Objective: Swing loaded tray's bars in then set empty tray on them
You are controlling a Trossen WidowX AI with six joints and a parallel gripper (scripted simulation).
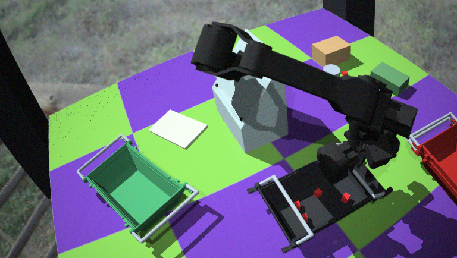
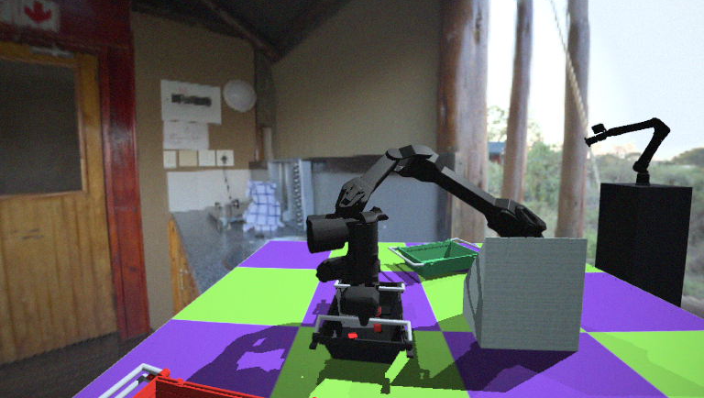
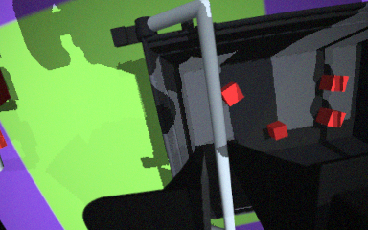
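The green tray lies 22 cm behind my gripper tip, 48 cm to the right of it and 3 cm below it. From my gripper tip the other things lie so: dark green block: 26 cm behind, 36 cm to the left, 5 cm below; then white sheet: 41 cm behind, 31 cm to the right, 7 cm below; then grey cylinder: 34 cm behind, 16 cm to the left, 4 cm below.
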